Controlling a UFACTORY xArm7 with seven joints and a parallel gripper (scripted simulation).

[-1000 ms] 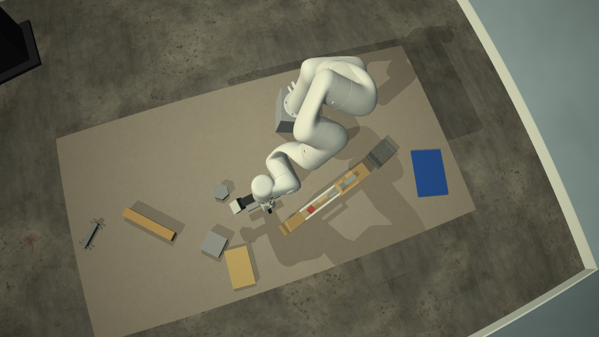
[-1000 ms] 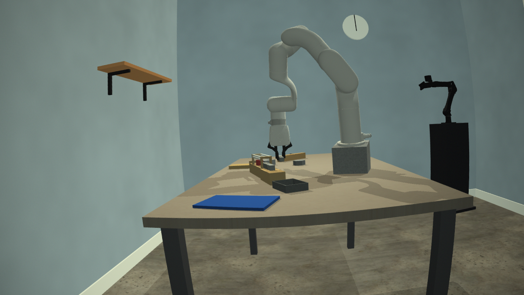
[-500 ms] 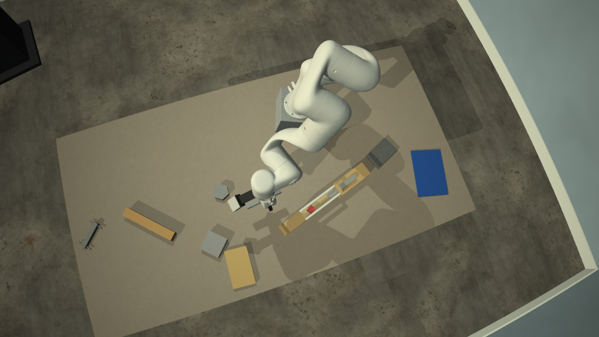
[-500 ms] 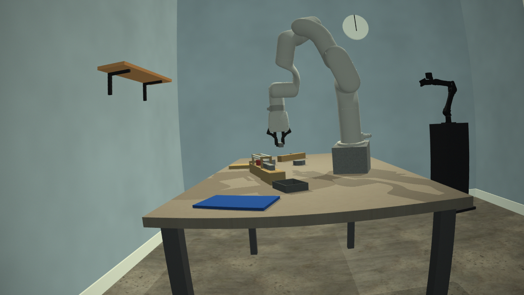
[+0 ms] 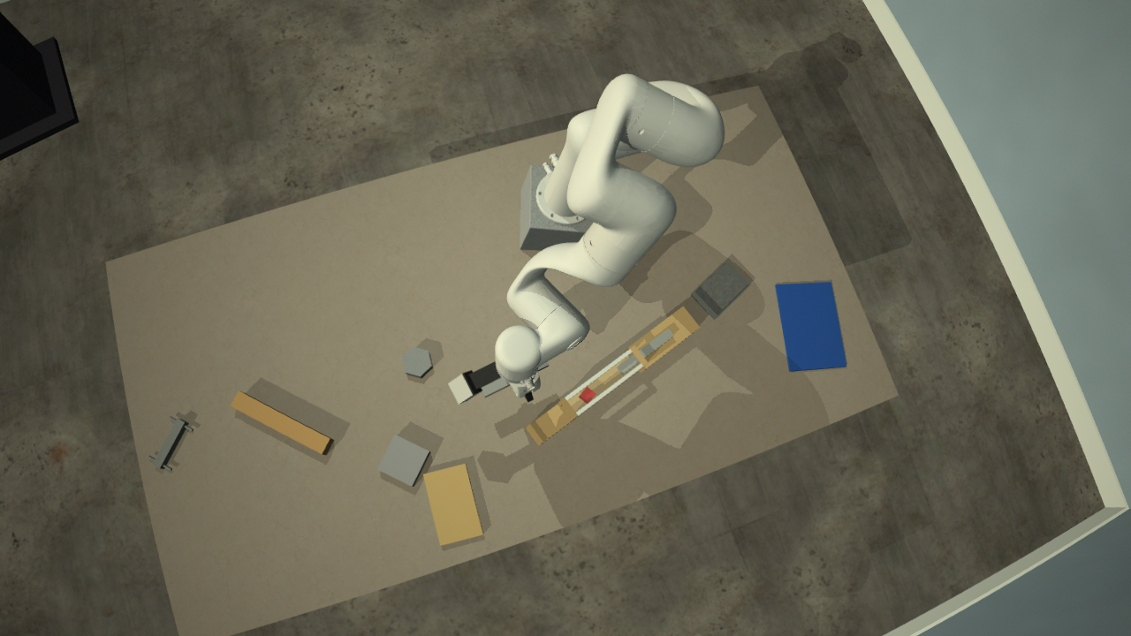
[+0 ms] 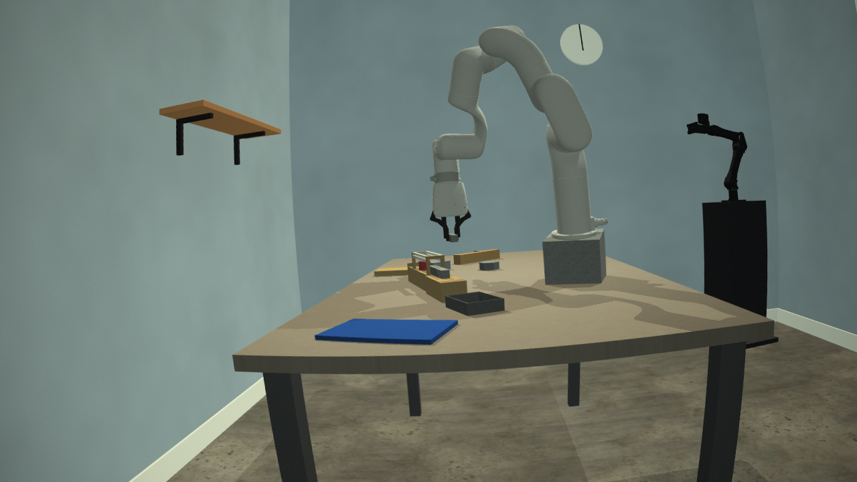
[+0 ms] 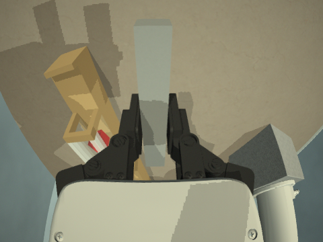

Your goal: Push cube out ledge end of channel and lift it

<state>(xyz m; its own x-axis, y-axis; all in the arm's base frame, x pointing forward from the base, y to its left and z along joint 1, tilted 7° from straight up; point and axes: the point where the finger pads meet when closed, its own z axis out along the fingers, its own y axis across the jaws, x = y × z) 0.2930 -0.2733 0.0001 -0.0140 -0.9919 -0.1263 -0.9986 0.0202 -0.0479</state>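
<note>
My hand is 9 cm short of the channel, 16 cm to the right of it and 8 cm above it. Also, from my hand: tan plate (16 cm ahead, 23 cm to the right, 13 cm below); grey block (4 cm ahead, 28 cm to the right, 12 cm below); tan bar (15 cm behind, 47 cm to the right, 12 cm below).
</note>
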